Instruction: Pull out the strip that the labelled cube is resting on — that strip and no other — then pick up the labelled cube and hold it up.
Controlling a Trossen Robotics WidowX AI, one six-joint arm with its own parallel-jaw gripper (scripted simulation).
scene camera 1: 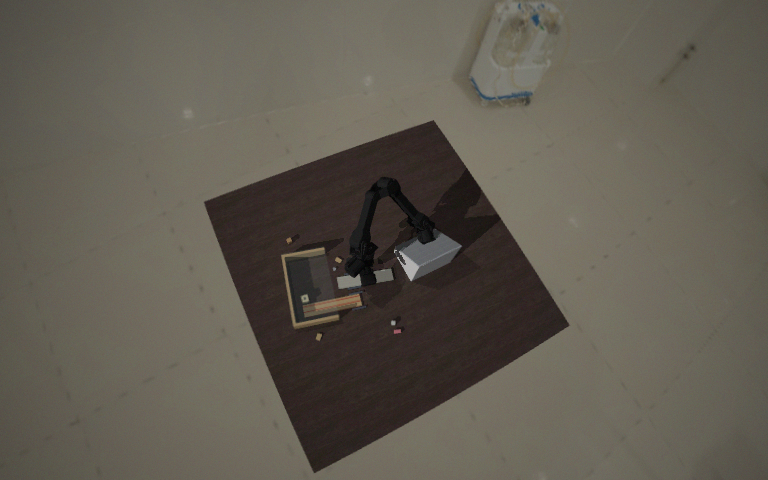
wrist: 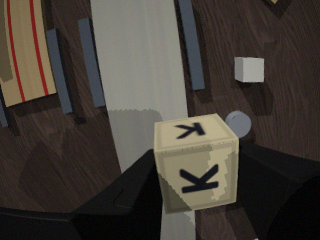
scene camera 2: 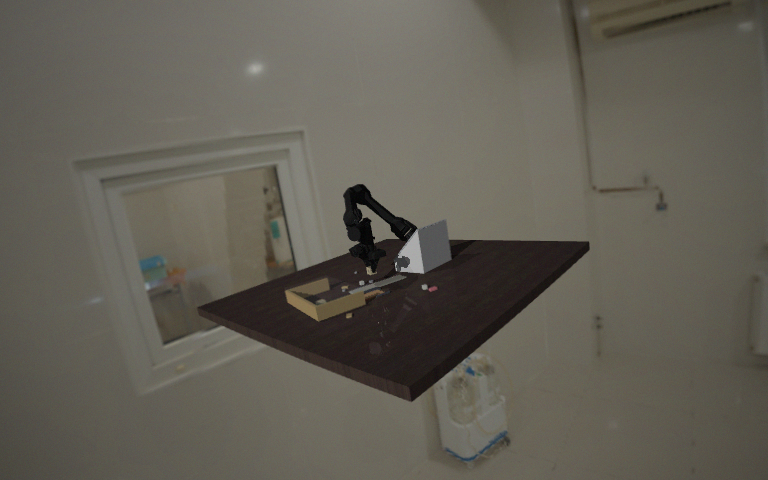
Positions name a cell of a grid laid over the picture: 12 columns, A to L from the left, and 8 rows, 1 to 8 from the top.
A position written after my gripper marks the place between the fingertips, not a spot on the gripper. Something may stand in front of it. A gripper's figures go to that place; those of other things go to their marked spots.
Scene:
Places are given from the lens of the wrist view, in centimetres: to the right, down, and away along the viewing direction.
my gripper (wrist: H6): 2, 2, 10
labelled cube (wrist: H6): 1, 1, 7

